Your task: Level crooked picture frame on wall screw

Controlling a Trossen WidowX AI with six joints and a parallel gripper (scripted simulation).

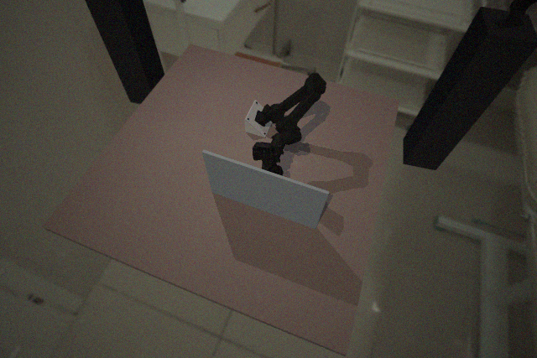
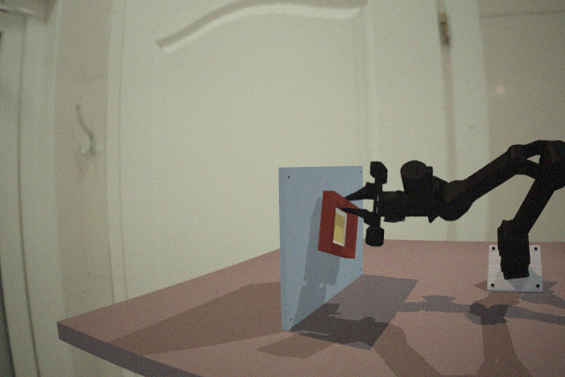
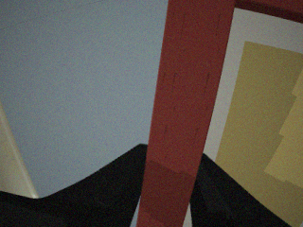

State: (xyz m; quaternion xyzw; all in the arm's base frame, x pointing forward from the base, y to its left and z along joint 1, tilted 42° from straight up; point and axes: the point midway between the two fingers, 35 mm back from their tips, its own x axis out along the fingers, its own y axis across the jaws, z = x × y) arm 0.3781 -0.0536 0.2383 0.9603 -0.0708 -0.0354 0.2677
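The red picture frame lies 5 cm below my gripper tip, 2 cm to the left of it and 1 cm ahead of it. Also, from my gripper tip: wall panel (7 cm below, 2 cm ahead, 1 cm to the left).
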